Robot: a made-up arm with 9 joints. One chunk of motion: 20 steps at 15 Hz.
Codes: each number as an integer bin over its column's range. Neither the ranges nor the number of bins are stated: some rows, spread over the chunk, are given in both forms.
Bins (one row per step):
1: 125 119 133 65 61 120
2: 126 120 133 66 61 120
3: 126 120 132 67 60 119
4: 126 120 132 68 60 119
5: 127 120 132 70 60 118
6: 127 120 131 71 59 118
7: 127 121 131 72 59 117
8: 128 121 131 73 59 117
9: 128 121 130 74 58 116
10: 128 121 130 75 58 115
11: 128 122 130 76 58 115
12: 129 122 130 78 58 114
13: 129 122 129 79 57 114
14: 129 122 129 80 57 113
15: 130 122 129 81 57 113
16: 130 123 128 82 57 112
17: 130 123 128 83 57 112
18: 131 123 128 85 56 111
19: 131 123 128 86 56 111
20: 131 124 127 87 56 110
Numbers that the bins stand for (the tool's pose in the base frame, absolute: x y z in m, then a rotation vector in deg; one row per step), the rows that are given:
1: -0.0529 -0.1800 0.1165 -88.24 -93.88 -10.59
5: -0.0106 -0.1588 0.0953 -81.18 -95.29 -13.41
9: 0.0106 -0.1376 0.0529 -75.53 -98.12 -16.24
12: 0.0318 -0.1165 0.0529 -69.88 -98.12 -19.06
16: 0.0529 -0.0953 0.0106 -64.24 -99.53 -21.88
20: 0.0741 -0.0741 -0.0106 -57.18 -100.94 -24.71
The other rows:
2: -0.0318 -0.1588 0.1165 -86.82 -93.88 -10.59
3: -0.0318 -0.1588 0.0953 -85.41 -95.29 -12.00
4: -0.0318 -0.1588 0.0953 -84.00 -95.29 -12.00
6: -0.0106 -0.1588 0.0741 -79.76 -96.71 -13.41
7: -0.0106 -0.1376 0.0741 -78.35 -96.71 -14.82
8: 0.0106 -0.1376 0.0741 -76.94 -96.71 -14.82
10: 0.0106 -0.1376 0.0529 -74.12 -98.12 -17.65
11: 0.0106 -0.1165 0.0529 -72.71 -98.12 -17.65
13: 0.0318 -0.1165 0.0318 -68.47 -99.53 -19.06
14: 0.0318 -0.1165 0.0318 -67.06 -99.53 -20.47
15: 0.0529 -0.1165 0.0318 -65.65 -99.53 -20.47
17: 0.0529 -0.0953 0.0106 -62.82 -99.53 -21.88
18: 0.0741 -0.0953 0.0106 -60.00 -100.94 -23.29
19: 0.0741 -0.0953 0.0106 -58.59 -100.94 -23.29

